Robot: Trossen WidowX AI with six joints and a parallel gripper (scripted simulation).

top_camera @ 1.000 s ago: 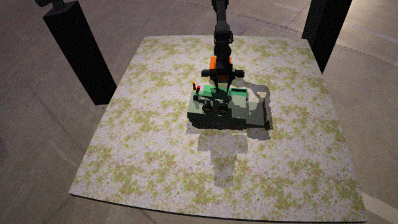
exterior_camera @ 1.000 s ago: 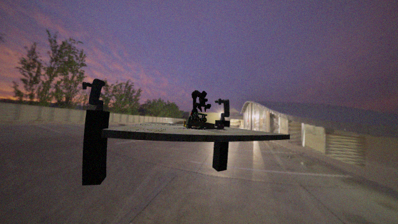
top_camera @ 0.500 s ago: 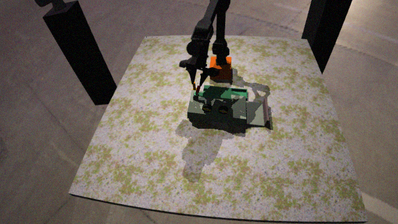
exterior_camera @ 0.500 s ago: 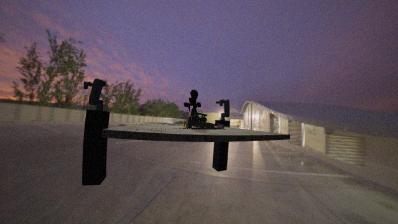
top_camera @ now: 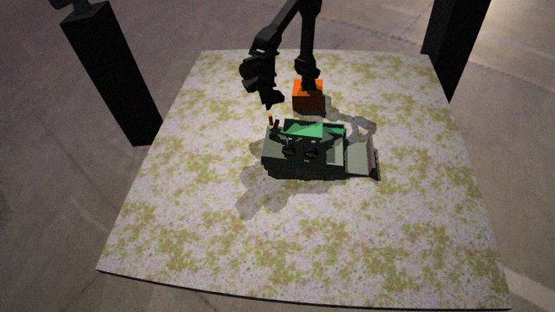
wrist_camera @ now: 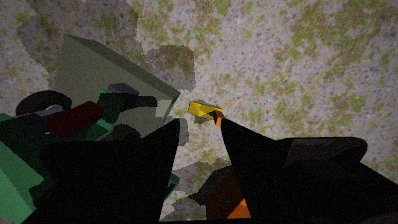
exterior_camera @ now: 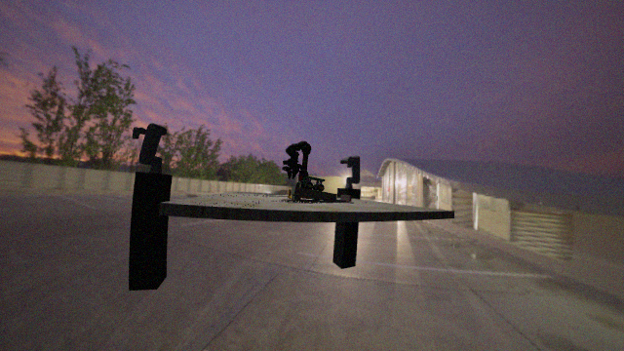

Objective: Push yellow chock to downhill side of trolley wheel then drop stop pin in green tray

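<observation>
Now: the yellow chock 2 cm behind my gripper tip, 1 cm to the left of it and 12 cm below it. The rest, counted from my gripper tip: red-headed stop pin (10 cm ahead, 3 cm to the left, 1 cm below); green trolley (13 cm ahead, 12 cm to the left, 3 cm below); grey ramp (14 cm ahead, 13 cm to the left, 10 cm below).
</observation>
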